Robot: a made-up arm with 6 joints. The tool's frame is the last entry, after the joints. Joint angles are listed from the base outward.
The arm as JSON. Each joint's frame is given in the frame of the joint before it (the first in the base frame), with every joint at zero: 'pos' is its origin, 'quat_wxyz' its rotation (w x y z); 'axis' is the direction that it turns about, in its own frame. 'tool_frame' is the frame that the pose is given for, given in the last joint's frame.
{
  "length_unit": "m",
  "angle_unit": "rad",
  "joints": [
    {
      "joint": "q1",
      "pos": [
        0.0,
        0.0,
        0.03
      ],
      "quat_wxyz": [
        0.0,
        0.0,
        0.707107,
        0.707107
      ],
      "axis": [
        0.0,
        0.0,
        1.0
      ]
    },
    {
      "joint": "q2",
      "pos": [
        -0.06,
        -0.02,
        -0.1
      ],
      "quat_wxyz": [
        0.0,
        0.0,
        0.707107,
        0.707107
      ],
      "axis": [
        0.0,
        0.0,
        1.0
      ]
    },
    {
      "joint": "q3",
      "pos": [
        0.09,
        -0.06,
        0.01
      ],
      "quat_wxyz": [
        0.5,
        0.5,
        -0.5,
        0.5
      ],
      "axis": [
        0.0,
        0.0,
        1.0
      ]
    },
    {
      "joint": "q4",
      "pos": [
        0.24,
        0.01,
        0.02
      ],
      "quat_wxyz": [
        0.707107,
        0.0,
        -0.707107,
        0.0
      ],
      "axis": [
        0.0,
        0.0,
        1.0
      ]
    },
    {
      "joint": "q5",
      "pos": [
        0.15,
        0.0,
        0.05
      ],
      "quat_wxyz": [
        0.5,
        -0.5,
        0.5,
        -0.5
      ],
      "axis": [
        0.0,
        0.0,
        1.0
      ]
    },
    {
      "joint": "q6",
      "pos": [
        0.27,
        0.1,
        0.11
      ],
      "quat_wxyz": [
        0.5,
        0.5,
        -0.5,
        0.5
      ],
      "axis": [
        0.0,
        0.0,
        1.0
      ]
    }
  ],
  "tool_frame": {
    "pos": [
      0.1,
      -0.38,
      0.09
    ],
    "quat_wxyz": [
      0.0,
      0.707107,
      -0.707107,
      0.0
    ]
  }
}
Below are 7 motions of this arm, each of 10 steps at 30 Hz.
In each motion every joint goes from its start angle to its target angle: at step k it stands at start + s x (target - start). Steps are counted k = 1, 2, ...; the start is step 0. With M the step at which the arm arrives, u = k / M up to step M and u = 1 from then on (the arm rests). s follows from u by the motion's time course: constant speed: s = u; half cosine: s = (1 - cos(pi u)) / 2; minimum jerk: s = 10 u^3 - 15 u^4 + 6 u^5.
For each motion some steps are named. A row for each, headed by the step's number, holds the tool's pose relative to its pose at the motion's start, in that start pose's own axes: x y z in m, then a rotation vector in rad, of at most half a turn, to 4 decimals.
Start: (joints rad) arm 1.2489 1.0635 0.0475 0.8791 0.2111 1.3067
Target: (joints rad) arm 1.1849 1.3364 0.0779 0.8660 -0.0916 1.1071
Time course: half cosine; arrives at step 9
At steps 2, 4, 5, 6, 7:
2: -0.0049 0.0312 -0.0121 -0.0236 0.0157 0.0560
4: -0.0253 0.1093 -0.0433 -0.0841 0.0525 0.1993
5: -0.0425 0.1539 -0.0620 -0.1202 0.0720 0.2841
6: -0.0621 0.1945 -0.0799 -0.1546 0.0891 0.3641
7: -0.0804 0.2266 -0.0945 -0.1831 0.1020 0.4295

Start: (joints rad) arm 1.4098 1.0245 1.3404 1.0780 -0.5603 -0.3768
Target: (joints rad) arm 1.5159 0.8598 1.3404 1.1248 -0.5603 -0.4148
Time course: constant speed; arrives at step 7
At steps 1, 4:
1: -0.0156 -0.0128 0.0091 -0.0060 -0.0125 -0.0241
4: -0.0647 -0.0478 0.0362 -0.0257 -0.0494 -0.0962

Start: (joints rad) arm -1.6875 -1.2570 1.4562 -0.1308 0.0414 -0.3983
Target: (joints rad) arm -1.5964 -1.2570 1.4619 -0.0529 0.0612 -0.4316
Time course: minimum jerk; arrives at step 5
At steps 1, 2, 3, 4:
1: 0.0006 0.0009 0.0000 -0.0003 0.0003 0.0024
2: 0.0031 0.0050 -0.0003 -0.0015 0.0019 0.0133
3: 0.0067 0.0108 -0.0005 -0.0034 0.0041 0.0286
4: 0.0092 0.0150 -0.0006 -0.0048 0.0056 0.0395

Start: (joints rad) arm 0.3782 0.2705 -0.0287 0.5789 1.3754 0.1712
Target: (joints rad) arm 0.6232 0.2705 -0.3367 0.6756 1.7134 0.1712
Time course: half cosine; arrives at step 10
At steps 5, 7, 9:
5: 0.0129 0.1053 -0.0742 -0.0700 0.0628 0.1214
7: 0.0097 0.1729 -0.1240 -0.0982 0.0996 0.2022
9: 0.0029 0.2161 -0.1565 -0.1103 0.1226 0.2549

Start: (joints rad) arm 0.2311 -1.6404 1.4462 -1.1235 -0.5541 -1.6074
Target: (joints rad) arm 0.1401 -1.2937 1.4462 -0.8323 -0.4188 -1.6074
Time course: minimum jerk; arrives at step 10
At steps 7, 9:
7: -0.0957 0.0264 0.1171 -0.3763 -0.2585 -0.1735
9: -0.1165 0.0375 0.1334 -0.4428 -0.3084 -0.2060

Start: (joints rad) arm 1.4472 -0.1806 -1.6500 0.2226 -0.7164 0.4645
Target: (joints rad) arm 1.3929 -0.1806 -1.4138 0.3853 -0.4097 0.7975
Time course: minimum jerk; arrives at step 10
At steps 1, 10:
1: -0.0007 -0.0019 0.0018 0.0034 -0.0039 -0.0035
10: -0.1518 -0.2379 0.0992 0.4731 -0.3806 -0.4055

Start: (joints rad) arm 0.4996 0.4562 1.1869 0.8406 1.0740 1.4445
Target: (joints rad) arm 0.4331 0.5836 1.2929 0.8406 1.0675 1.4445
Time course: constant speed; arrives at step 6
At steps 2, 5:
2: 0.0110 -0.0341 -0.0333 0.0143 0.0514 -0.0453
5: 0.0213 -0.0856 -0.0852 0.0343 0.1280 -0.1136

